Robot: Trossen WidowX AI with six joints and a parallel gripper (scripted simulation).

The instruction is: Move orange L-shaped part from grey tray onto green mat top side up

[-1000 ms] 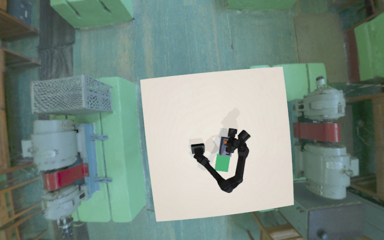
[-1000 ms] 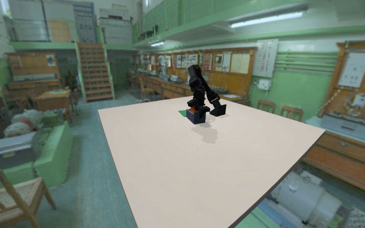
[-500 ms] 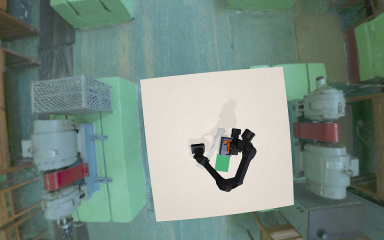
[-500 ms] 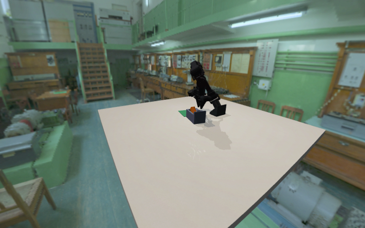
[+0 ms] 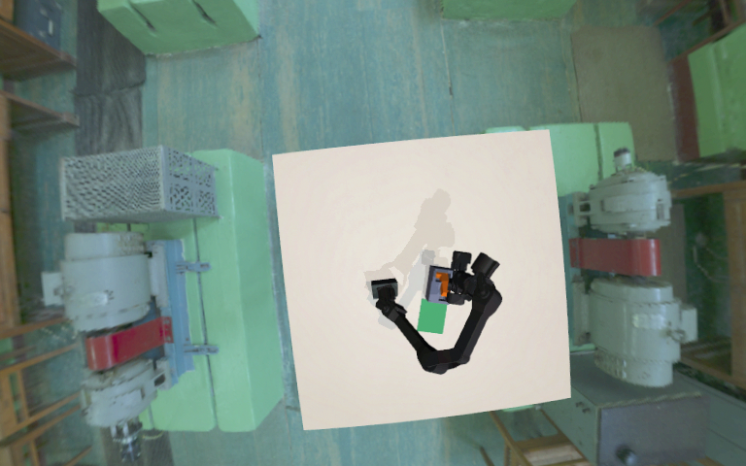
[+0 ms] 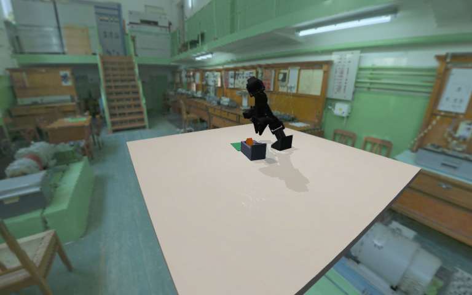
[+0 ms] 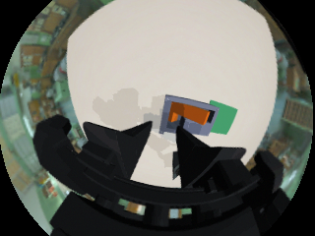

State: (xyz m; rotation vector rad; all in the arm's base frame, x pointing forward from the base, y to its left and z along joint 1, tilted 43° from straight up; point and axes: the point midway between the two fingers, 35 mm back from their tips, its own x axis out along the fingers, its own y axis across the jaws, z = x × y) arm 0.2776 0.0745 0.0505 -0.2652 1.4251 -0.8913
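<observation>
Now: gripper tip 20 mm past the orange L-shaped part, 40 mm to the left of it and 100 mm above it. Round my gripper tip: green mat: 90 mm behind, 210 mm to the right, 160 mm below.
</observation>
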